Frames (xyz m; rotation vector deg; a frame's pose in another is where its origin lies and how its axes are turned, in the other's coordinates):
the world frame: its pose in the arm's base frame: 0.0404 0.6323 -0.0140 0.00 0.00 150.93
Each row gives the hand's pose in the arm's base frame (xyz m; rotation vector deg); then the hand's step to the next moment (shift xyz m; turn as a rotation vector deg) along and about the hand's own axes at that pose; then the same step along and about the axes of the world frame.
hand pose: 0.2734 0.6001 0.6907 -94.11 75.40 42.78
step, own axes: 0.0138 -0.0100 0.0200 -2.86 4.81 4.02
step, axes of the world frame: -0.0067 -0.0180 -0.0180 6.69 -1.54 -0.54
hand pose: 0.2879 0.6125 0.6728 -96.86 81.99 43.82
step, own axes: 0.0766 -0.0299 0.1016 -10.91 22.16 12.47
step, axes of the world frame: -0.0174 -0.0662 -0.1113 27.59 -1.64 -1.26
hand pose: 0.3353 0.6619 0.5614 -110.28 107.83 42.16
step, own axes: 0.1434 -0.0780 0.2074 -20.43 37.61 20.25
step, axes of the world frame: -0.0394 -0.0320 -0.2590 47.20 -3.74 -0.29
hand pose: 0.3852 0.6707 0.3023 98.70 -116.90 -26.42
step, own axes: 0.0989 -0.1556 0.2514 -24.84 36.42 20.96
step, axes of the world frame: -0.0512 0.1201 -0.2831 48.12 -7.95 -1.98
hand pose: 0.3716 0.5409 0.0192 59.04 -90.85 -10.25
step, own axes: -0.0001 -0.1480 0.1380 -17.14 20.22 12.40
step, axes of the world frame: -0.0330 0.1477 -0.1344 28.45 -5.73 -3.76
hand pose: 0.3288 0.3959 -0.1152 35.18 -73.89 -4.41
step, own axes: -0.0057 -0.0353 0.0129 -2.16 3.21 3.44
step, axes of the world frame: -0.0126 0.0300 -0.0196 5.16 0.34 0.10
